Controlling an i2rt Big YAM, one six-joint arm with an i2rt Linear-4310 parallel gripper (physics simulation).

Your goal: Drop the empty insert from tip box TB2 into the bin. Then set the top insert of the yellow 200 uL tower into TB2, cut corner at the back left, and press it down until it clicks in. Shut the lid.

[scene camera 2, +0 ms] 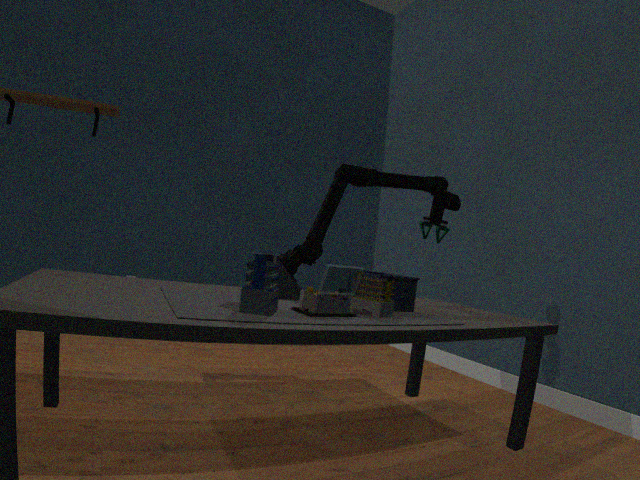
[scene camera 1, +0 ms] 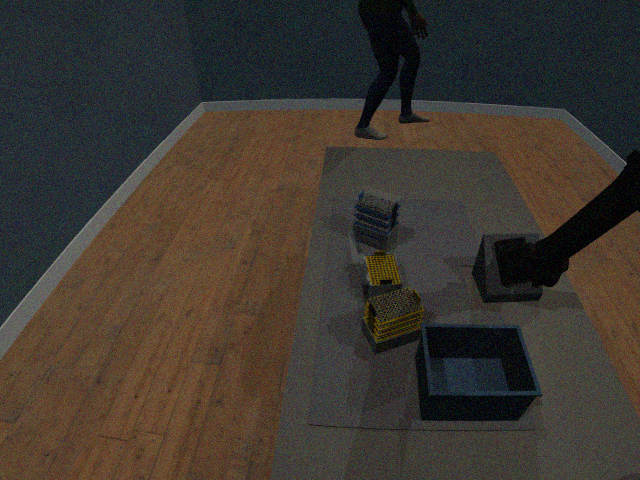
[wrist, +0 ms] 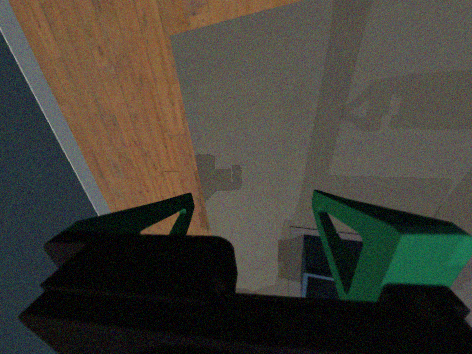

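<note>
Tip box TB2 (scene camera 1: pixel 383 290) (scene camera 2: pixel 326 303) stands between the two towers, with an empty yellow grid insert (scene camera 1: pixel 382 268) on top. Its clear lid (scene camera 2: pixel 341 279) stands open. The yellow 200 uL tower (scene camera 1: pixel 395 317) (scene camera 2: pixel 374 289) stands beside TB2, several yellow inserts stacked on a grey base. The dark blue bin (scene camera 1: pixel 471 407) (scene camera 2: pixel 406 295) (wrist: pixel 320 276) stands next to the yellow tower. My gripper (scene camera 2: pixel 433 240) (wrist: pixel 249 198) is open and empty, high above the table at the bin's end. It does not show in scene camera 1. The cut corners are too small to tell.
A blue tower (scene camera 1: pixel 376 219) (scene camera 2: pixel 263 276) stands on TB2's other side. The arm's base block (scene camera 1: pixel 511 293) stands on the side away from the box row. A person (scene camera 1: pixel 387 62) stands beyond the table's far end. A wall shelf (scene camera 2: pixel 62 102) is at the left in scene camera 2.
</note>
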